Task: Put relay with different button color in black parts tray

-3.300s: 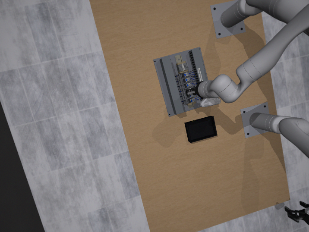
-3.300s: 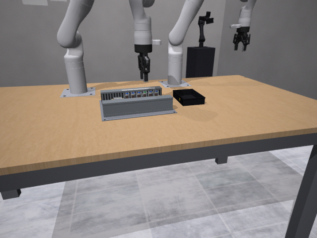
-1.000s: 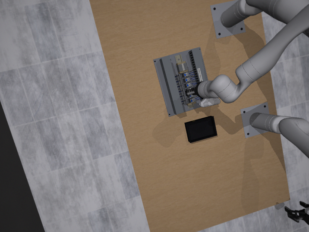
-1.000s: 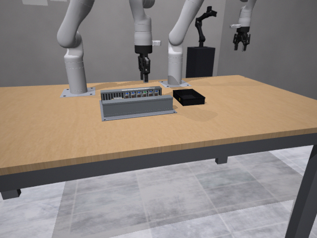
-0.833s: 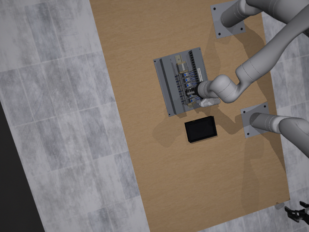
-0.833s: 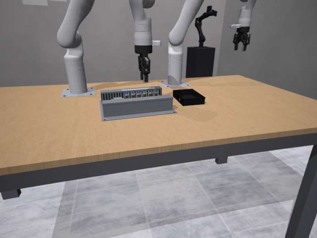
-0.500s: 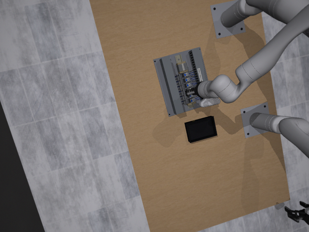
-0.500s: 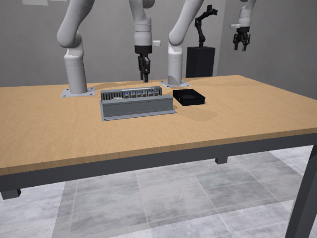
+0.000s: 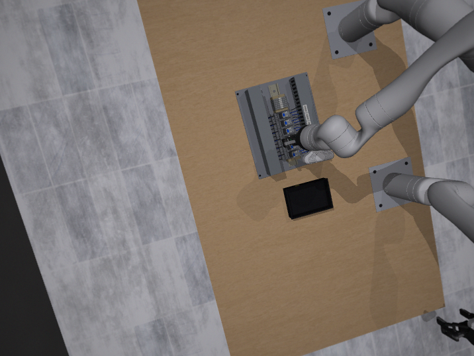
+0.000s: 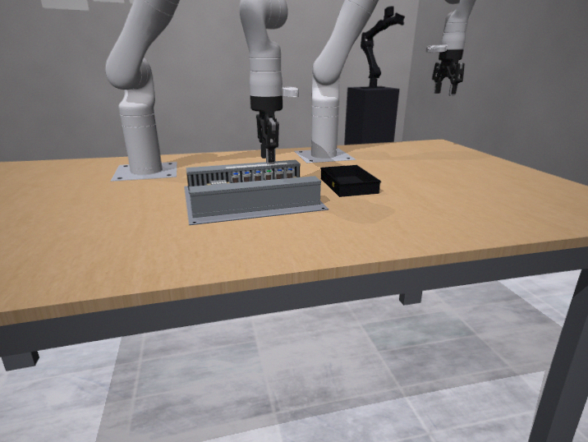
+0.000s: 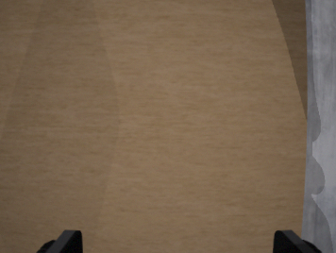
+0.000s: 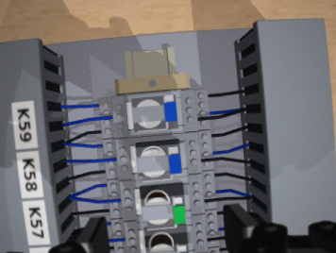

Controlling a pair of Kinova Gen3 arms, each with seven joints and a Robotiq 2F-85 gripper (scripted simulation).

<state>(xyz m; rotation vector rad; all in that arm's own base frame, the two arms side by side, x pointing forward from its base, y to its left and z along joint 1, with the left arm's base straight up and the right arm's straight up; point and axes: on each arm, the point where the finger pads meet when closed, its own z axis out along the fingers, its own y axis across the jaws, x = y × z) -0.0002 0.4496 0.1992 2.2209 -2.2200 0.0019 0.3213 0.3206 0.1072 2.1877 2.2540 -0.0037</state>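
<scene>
My right hand is 60 mm above the green-button relay. Round my right hand: relay panel: 80 mm below, 50 mm to the right; black parts tray: 230 mm to the left, 90 mm below.
</scene>
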